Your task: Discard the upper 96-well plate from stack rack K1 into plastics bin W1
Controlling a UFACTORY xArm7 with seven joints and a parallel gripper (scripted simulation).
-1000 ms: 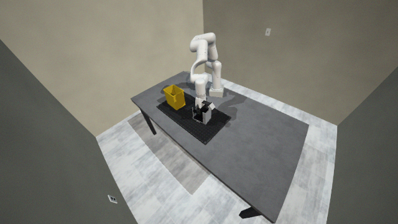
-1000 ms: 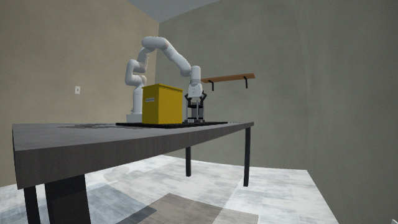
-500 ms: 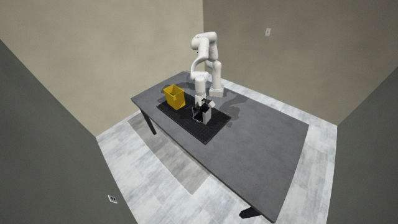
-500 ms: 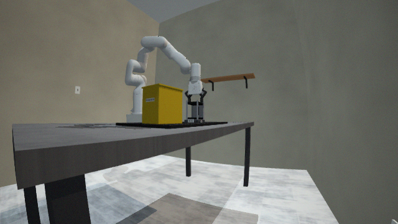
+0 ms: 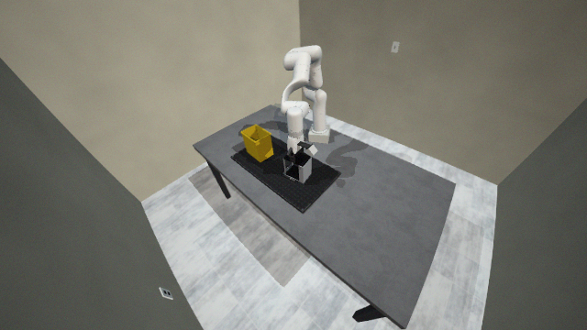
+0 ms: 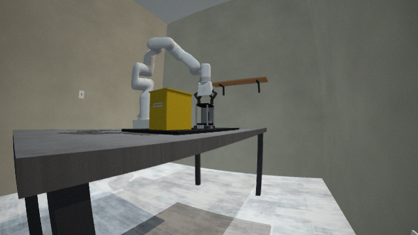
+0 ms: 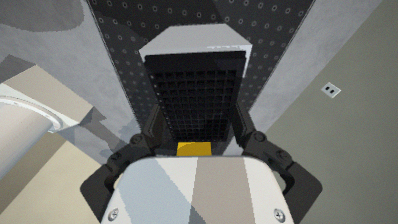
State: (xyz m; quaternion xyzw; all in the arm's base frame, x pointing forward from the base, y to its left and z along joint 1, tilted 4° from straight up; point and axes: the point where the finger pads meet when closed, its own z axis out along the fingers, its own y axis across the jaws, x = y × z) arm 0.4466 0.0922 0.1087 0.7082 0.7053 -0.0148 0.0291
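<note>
The yellow plastics bin W1 is 50 mm behind my hand, 360 mm to the right of it and 80 mm below it. The rest, counted from my hand: black 96-well plate: 10 mm below.
</note>
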